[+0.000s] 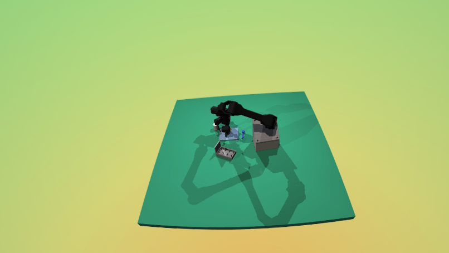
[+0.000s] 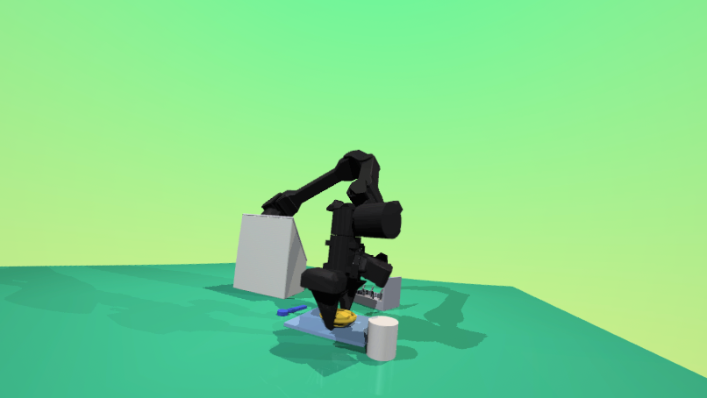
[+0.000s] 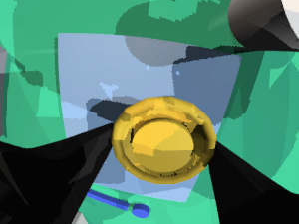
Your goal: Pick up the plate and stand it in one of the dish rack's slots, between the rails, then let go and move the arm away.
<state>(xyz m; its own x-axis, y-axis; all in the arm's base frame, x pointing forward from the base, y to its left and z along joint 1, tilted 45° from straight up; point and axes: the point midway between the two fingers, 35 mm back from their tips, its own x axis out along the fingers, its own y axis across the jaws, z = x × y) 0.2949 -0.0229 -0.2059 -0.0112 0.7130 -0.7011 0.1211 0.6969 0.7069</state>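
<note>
My gripper tip is now 22 cm to the right of the grey dish rack, 3 cm short of it and 1 cm below it. From my gripper tip the other things lie so: blue spoon 12 cm behind, 4 cm to the left, 1 cm below; then yellow plate 1 cm above; then white cup 9 cm ahead, 6 cm to the right, 1 cm above.
</note>
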